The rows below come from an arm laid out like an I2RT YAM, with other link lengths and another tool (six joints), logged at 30 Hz.
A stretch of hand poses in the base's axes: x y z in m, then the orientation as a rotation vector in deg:
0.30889, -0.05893, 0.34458, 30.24, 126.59, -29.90
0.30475, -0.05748, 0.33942, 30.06, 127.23, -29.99
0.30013, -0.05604, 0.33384, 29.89, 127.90, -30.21
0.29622, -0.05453, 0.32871, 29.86, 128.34, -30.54
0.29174, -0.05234, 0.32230, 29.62, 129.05, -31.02
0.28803, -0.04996, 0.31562, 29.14, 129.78, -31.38
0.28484, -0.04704, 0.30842, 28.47, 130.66, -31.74
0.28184, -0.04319, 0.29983, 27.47, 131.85, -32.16
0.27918, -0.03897, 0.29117, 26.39, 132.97, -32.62
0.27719, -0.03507, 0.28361, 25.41, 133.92, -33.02
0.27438, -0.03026, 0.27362, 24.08, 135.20, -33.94
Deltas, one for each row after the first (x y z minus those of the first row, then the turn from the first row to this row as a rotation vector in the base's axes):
-0.00414, 0.00145, -0.00516, 0.08, 0.63, 0.11
-0.00876, 0.00289, -0.01074, 0.08, 1.32, 0.17
-0.01267, 0.00440, -0.01587, 0.00, 1.83, 0.08
-0.01715, 0.00659, -0.02228, -0.17, 2.65, 0.10
-0.02086, 0.00897, -0.02896, -0.34, 3.45, 0.33
-0.02405, 0.01189, -0.03616, -0.52, 4.39, 0.69
-0.02705, 0.01574, -0.04475, -0.76, 5.66, 1.26
-0.02971, 0.01996, -0.05341, -1.06, 6.88, 1.87
-0.03170, 0.02386, -0.06097, -1.34, 7.92, 2.42
-0.03451, 0.02867, -0.07096, -1.95, 9.46, 3.02

